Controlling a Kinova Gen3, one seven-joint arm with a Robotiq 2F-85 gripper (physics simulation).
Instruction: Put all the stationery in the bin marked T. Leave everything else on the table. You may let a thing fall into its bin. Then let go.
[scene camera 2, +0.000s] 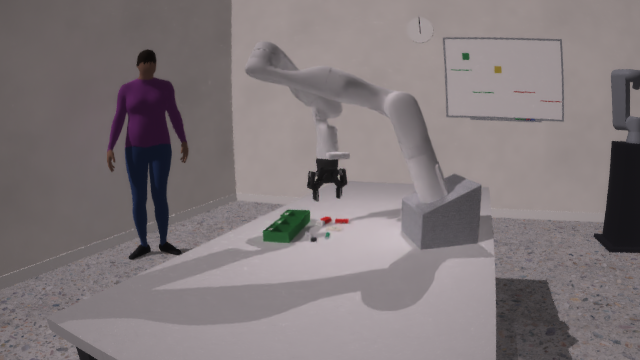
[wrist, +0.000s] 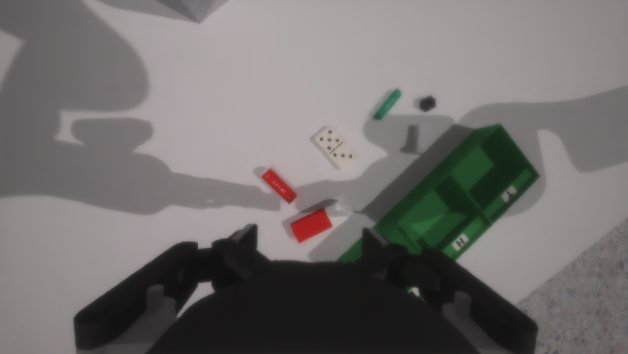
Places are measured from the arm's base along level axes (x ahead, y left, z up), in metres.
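Pixels of known places: gripper, fingertip midpoint: (scene camera 2: 327, 199) (wrist: 310, 237); arm's base at its link origin: (scene camera 2: 433, 196).
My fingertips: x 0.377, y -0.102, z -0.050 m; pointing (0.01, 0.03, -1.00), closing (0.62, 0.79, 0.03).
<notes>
For each thing: its top centre in the pictures, then the offset to it from my fingertips. "spot": a spot on its surface instead.
- red block at its top centre: (wrist: 319, 222) (scene camera 2: 323, 219) dy +0.006, dx +0.014, dz -0.070 m
- small red bar at its top centre: (wrist: 277, 185) (scene camera 2: 342, 219) dy -0.007, dx -0.051, dz -0.069 m
- similar green bar at its top centre: (wrist: 390, 102) (scene camera 2: 327, 234) dy +0.162, dx -0.052, dz -0.073 m
- bin marked T at a spot on its surface: (wrist: 505, 150) spot: dy +0.248, dx +0.081, dz -0.066 m
- green divided box at its top centre: (wrist: 451, 225) (scene camera 2: 288, 219) dy +0.124, dx +0.098, dz -0.044 m
- white domino at its top centre: (wrist: 336, 147) (scene camera 2: 334, 227) dy +0.076, dx -0.047, dz -0.076 m
- black hexagonal nut at its top centre: (wrist: 429, 102) (scene camera 2: 313, 238) dy +0.205, dx -0.024, dz -0.075 m
- grey bolt at its top centre: (wrist: 420, 138) dy +0.166, dx +0.005, dz -0.070 m
- bin marked H at a spot on its surface: (wrist: 432, 215) spot: dy +0.127, dx +0.095, dz -0.076 m
My gripper (scene camera 2: 328, 196) (wrist: 310, 237) is open and empty, high above the table. In the wrist view, a red block (scene camera 2: 326, 219) (wrist: 311, 225) shows between the fingertips, with a pale, blurred part at its right end. A small red bar (scene camera 2: 342, 221) (wrist: 279, 186) with faint lettering lies up and left of it. A similar green bar (scene camera 2: 327, 235) (wrist: 387, 104) lies farther off. The bin marked T (wrist: 505, 150) is the end compartment of a green divided box (scene camera 2: 287, 227); its label (wrist: 509, 194) shows in the wrist view. Its visible part holds no object.
A white domino (scene camera 2: 334, 229) (wrist: 335, 148) lies between the two bars. A black hexagonal nut (scene camera 2: 313, 239) (wrist: 428, 103) and a grey bolt (wrist: 412, 139) lie near the box. The bin marked H (wrist: 432, 215) adjoins T. A person (scene camera 2: 147, 112) stands beyond the table's left edge.
</notes>
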